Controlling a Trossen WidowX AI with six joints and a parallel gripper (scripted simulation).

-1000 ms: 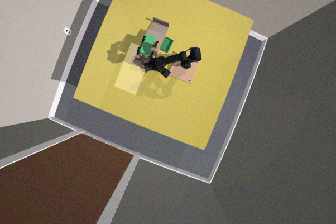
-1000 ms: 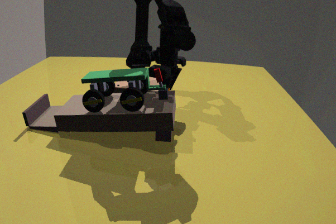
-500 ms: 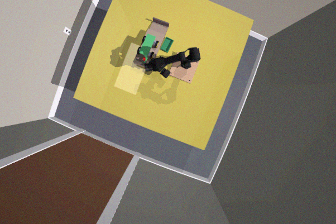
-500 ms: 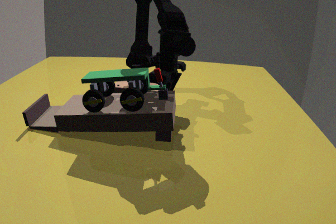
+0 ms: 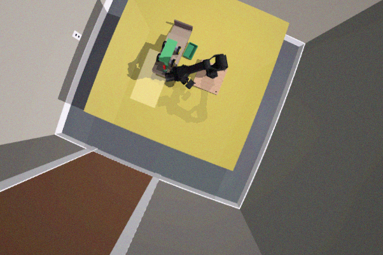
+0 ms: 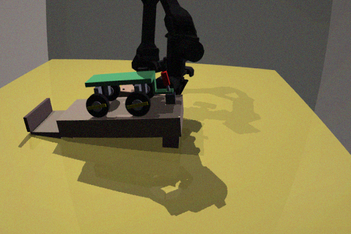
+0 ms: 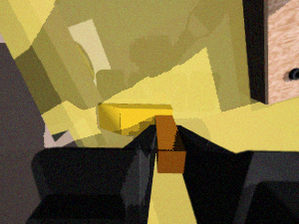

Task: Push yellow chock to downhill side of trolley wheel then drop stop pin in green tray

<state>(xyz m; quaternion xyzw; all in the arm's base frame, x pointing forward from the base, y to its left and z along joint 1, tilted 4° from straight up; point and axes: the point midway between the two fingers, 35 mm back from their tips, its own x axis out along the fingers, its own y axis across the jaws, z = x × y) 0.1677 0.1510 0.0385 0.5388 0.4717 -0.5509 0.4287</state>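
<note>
Right now the green tray is 6 cm ahead of my gripper tip, 23 cm to the right of it and 4 cm below it. The rest, counted from my gripper tip: red-headed stop pin (13 cm ahead, 1 cm to the left, 10 cm above); support leg (15 cm ahead, 3 cm to the left, 1 cm below); yellow chock (2 cm ahead, 1 cm below).
</note>
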